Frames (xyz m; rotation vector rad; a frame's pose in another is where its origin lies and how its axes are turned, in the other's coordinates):
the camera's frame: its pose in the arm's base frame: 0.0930 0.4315 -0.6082 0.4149 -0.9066 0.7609
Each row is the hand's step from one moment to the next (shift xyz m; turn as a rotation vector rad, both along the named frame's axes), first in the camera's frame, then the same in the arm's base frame.
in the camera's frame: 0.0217 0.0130 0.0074 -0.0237 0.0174 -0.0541
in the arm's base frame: -0.0053 0.0131 0.0222 0.0076 0.0353 -0.0499
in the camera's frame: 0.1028 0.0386 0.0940 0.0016 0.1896 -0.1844
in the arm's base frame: -0.0404 0.0103 0.1384 -0.0387 0.2416 -0.1005
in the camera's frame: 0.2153 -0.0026 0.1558 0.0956 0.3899 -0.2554
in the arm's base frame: -0.0003 -0.0091 0.2656 -0.1119 0.4585 -0.0605
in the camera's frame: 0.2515 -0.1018 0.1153 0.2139 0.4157 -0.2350
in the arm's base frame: 0.1094 -0.0358 0.2714 -0.0965 0.5119 0.0489
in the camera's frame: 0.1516 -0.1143 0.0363 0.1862 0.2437 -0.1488
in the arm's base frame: 0.1234 -0.0367 0.1442 -0.0270 0.3320 0.0726
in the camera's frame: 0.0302 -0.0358 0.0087 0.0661 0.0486 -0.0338
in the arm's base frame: 0.0334 -0.0170 0.0294 0.0081 0.0807 0.0361
